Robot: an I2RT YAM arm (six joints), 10 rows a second.
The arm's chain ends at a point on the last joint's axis. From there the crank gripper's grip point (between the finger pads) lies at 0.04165 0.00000 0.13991 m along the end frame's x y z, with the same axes.
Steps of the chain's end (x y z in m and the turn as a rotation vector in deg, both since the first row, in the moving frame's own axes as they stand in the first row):
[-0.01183, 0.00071, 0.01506, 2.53, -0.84, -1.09]
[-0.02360, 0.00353, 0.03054, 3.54, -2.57, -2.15]
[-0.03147, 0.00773, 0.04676, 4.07, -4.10, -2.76]
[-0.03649, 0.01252, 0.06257, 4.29, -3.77, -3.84]
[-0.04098, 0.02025, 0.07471, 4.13, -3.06, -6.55]
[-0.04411, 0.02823, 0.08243, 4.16, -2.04, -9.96]
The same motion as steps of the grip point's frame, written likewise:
[-0.01395, -0.00625, 0.01550, 2.53, -0.84, -1.09]
[-0.03010, -0.00660, 0.03195, 3.54, -2.57, -2.15]
[-0.04185, -0.00405, 0.04895, 4.07, -4.10, -2.76]
[-0.04621, -0.00051, 0.06451, 4.29, -3.77, -3.84]
[-0.04933, 0.00580, 0.07619, 4.13, -3.06, -6.55]
[-0.05059, 0.01132, 0.08319, 4.16, -2.04, -9.96]

